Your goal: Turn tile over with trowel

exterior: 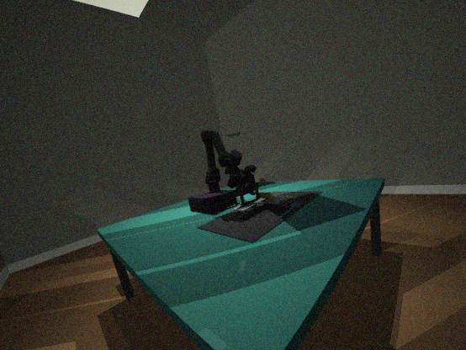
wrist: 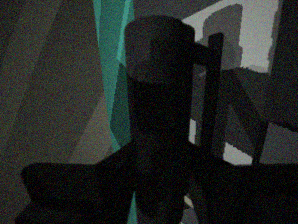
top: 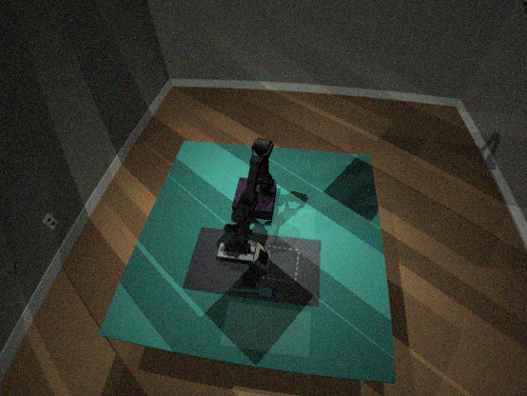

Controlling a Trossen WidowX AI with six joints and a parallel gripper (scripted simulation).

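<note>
The beige tile lies 10 cm to the left of my gripper tip and 6 cm below it. Round my gripper tip: thin teal strip 15 cm ahead, 6 cm to the left, 10 cm below; then mat 1 cm ahead, 6 cm to the left, 12 cm below.
</note>
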